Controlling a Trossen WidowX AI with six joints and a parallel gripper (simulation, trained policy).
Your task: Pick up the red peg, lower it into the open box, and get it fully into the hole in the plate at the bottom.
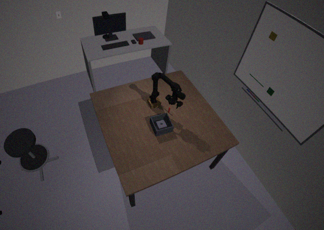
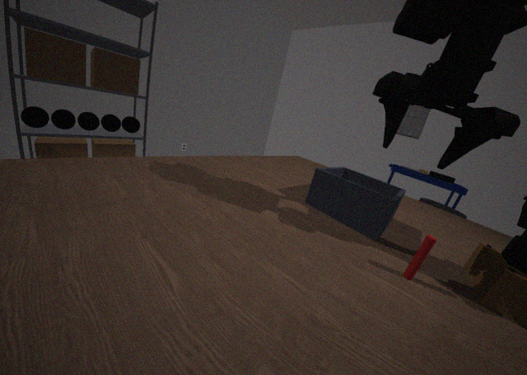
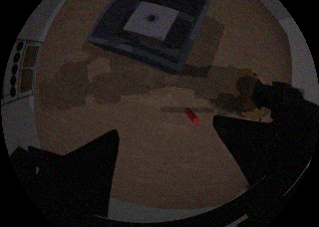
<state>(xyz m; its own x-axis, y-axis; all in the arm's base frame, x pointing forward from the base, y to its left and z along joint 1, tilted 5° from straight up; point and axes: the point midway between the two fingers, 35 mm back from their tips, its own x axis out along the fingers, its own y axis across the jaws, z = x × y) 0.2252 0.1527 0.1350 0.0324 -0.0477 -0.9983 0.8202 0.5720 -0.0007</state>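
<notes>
The red peg is 140 mm below my gripper tip and 70 mm behind it. Round my gripper tip: plate: 150 mm to the right, 140 mm below, 110 mm ahead; blue box: 160 mm below, 150 mm to the right, 110 mm ahead.
</notes>
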